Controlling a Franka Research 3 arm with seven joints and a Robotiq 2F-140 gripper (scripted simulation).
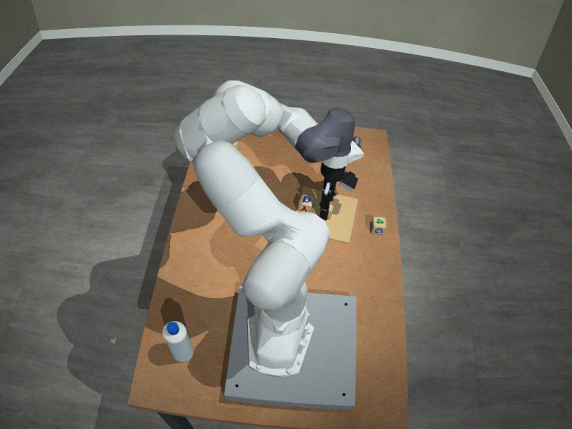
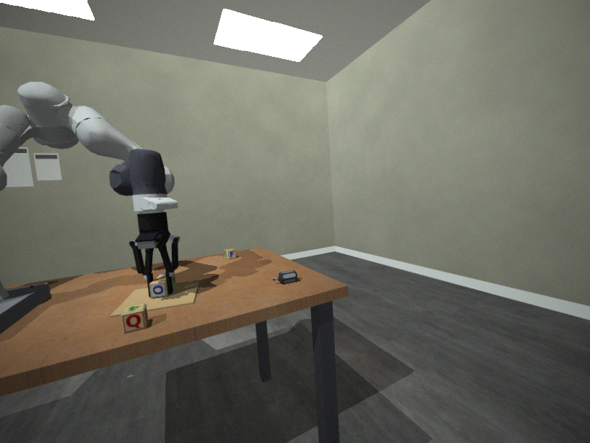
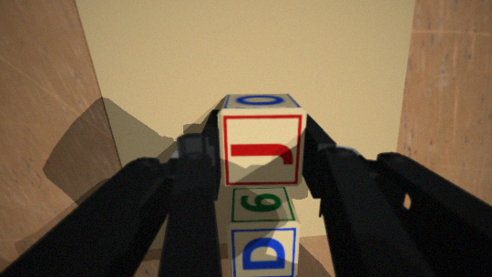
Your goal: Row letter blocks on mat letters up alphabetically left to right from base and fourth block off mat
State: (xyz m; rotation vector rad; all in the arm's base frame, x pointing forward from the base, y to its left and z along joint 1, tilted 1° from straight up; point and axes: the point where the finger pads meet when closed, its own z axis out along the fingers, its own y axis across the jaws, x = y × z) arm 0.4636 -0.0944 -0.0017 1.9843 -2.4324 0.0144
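The tan mat is 4 cm below my hand. Round my hand: small dark object 36 cm ahead, 10 cm to the right, 2 cm below; block 18 cm to the right, 4 cm behind, 2 cm below.
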